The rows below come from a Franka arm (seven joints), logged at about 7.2 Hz.
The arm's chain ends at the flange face. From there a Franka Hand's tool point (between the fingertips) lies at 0.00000 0.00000 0.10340 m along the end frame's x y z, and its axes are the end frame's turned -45 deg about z.
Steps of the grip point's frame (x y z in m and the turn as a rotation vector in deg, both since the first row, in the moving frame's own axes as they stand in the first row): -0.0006, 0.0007, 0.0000, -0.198, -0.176, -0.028; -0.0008, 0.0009, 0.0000, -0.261, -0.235, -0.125; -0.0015, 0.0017, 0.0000, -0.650, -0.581, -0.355; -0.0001, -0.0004, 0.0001, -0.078, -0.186, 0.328; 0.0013, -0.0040, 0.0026, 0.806, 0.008, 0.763; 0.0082, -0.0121, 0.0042, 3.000, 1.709, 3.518; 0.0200, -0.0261, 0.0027, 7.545, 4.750, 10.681; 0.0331, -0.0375, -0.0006, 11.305, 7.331, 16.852
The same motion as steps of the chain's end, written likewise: 0.0000, 0.0004, 0.0000, -0.264, 0.016, -0.028; 0.0000, 0.0006, 0.0000, -0.351, 0.018, -0.125; 0.0000, 0.0007, 0.0000, -0.870, 0.049, -0.355; -0.0002, -0.0005, 0.0001, -0.187, -0.076, 0.328; -0.0009, -0.0027, 0.0026, 0.576, -0.564, 0.763; -0.0013, -0.0083, 0.0044, 3.330, -0.913, 3.518; -0.0022, -0.0167, 0.0039, 8.694, -1.976, 10.681; -0.0016, -0.0260, 0.0022, 13.178, -2.810, 16.852
